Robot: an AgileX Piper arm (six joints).
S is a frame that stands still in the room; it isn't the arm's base.
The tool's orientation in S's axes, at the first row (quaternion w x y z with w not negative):
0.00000, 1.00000, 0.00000, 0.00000
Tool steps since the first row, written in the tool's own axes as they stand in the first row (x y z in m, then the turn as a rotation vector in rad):
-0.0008, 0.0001, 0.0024, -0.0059, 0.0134, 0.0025
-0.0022, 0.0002, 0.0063, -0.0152, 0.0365, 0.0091
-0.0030, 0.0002, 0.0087, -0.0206, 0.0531, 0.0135
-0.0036, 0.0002, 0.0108, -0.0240, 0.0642, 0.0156
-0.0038, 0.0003, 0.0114, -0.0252, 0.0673, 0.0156
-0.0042, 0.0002, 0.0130, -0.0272, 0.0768, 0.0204
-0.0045, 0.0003, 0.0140, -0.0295, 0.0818, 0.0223
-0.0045, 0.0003, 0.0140, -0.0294, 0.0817, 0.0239
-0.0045, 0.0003, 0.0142, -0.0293, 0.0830, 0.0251
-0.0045, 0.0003, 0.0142, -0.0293, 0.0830, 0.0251
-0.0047, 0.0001, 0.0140, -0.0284, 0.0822, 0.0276
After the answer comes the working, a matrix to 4 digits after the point.
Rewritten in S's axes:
-0.0008, -0.0001, -0.0024, -0.0059, -0.0134, -0.0025
-0.0022, -0.0002, -0.0063, -0.0152, -0.0365, -0.0091
-0.0030, -0.0002, -0.0087, -0.0206, -0.0531, -0.0135
-0.0036, -0.0002, -0.0108, -0.0240, -0.0642, -0.0156
-0.0038, -0.0003, -0.0114, -0.0252, -0.0673, -0.0156
-0.0042, -0.0002, -0.0130, -0.0272, -0.0768, -0.0204
-0.0045, -0.0003, -0.0140, -0.0295, -0.0818, -0.0223
-0.0045, -0.0003, -0.0140, -0.0294, -0.0817, -0.0239
-0.0045, -0.0003, -0.0142, -0.0293, -0.0830, -0.0251
-0.0045, -0.0003, -0.0142, -0.0293, -0.0830, -0.0251
-0.0047, -0.0001, -0.0140, -0.0284, -0.0822, -0.0276

The tool's axes in the first row as the columns of a matrix, in S's axes (rounded; the answer above uses it unrounded):
1.0000, 0.0000, 0.0000
0.0000, -1.0000, 0.0000
0.0000, 0.0000, -1.0000

